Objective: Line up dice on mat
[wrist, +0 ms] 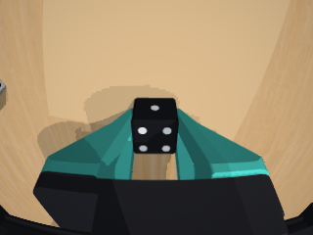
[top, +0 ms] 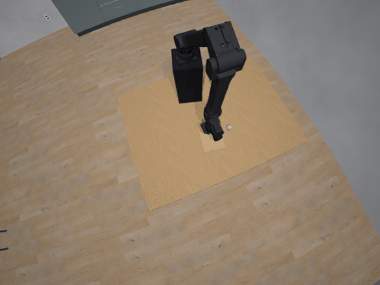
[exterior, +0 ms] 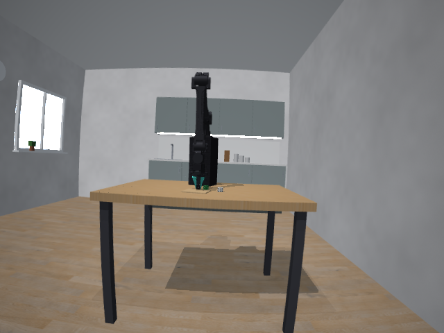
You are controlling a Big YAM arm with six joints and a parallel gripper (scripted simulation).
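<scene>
Right now my hand is right at the black die. From my hand the other things lie so: mat: 5 cm ahead, 1 cm below; green die: 5 cm behind, 4 cm to the left; white die: 2 cm ahead, 13 cm to the left.
</scene>
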